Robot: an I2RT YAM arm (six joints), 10 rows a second.
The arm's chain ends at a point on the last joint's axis. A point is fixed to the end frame.
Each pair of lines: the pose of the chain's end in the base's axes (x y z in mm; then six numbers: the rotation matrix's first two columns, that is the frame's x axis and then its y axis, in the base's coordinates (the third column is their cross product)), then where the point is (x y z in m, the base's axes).
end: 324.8, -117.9, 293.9, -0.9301, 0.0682, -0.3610, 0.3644, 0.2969, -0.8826
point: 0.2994 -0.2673 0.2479
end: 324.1, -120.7, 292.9, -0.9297, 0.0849, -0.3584, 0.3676, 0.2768, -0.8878
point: 0.2951 -0.2701 0.2490
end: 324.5, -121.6, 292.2, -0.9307, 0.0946, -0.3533, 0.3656, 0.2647, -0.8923
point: 0.2932 -0.2709 0.2497
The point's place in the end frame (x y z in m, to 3 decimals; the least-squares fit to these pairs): 0.030 -0.013 0.155
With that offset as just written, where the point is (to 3 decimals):
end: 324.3, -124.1, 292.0, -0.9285, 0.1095, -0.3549, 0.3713, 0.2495, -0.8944
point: 0.290 -0.273 0.251
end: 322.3, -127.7, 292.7, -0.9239, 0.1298, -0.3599, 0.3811, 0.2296, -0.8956
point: 0.284 -0.276 0.253
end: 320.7, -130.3, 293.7, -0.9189, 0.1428, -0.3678, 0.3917, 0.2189, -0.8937
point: 0.281 -0.278 0.254
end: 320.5, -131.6, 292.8, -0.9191, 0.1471, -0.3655, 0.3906, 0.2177, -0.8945
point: 0.280 -0.280 0.254
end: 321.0, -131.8, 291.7, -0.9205, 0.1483, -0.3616, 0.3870, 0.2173, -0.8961
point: 0.280 -0.280 0.253
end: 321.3, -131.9, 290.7, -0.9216, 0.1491, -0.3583, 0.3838, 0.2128, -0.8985
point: 0.280 -0.280 0.252
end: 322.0, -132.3, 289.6, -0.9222, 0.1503, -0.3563, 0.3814, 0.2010, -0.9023
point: 0.279 -0.280 0.253
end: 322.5, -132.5, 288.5, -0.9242, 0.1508, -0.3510, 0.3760, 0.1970, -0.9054
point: 0.279 -0.281 0.253
